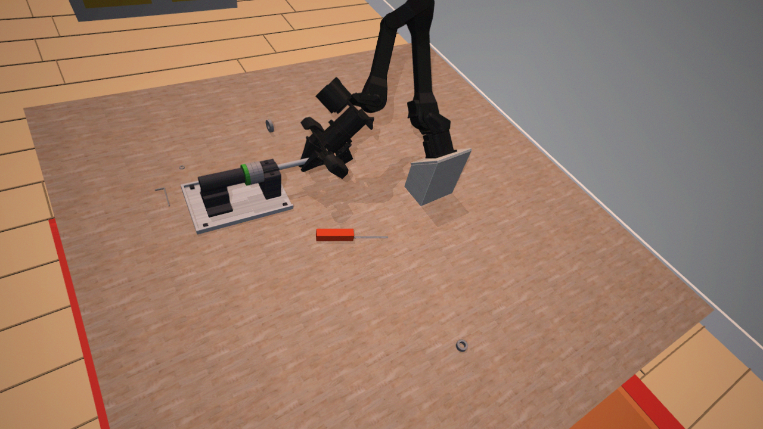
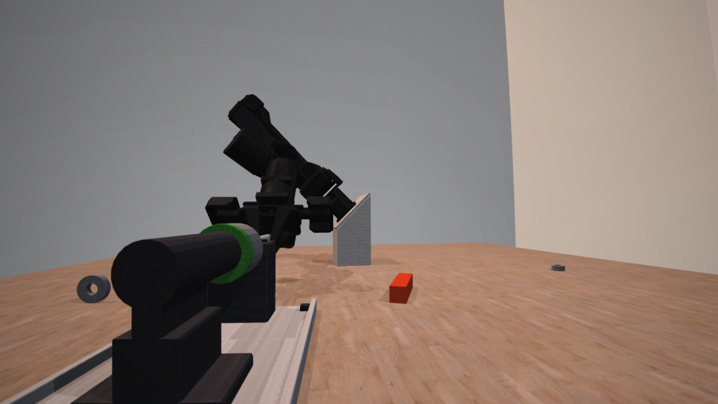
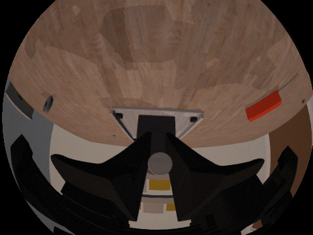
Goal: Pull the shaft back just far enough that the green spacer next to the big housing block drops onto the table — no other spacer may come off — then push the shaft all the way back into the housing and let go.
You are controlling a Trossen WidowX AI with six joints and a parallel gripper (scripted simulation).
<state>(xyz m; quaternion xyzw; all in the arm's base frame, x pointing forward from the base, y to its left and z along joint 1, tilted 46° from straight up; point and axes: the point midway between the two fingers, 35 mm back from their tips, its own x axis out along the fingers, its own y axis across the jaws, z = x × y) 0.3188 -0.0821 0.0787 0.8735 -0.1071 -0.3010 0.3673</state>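
My gripper tip is now 5 cm short of the grey shaft and 2 cm below it. Also, from my gripper tip: red-handled screwdriver (6 cm behind, 21 cm to the left, 5 cm below); then green spacer (14 cm ahead, 2 cm above); then grey spacer (12 cm ahead, 2 cm above).
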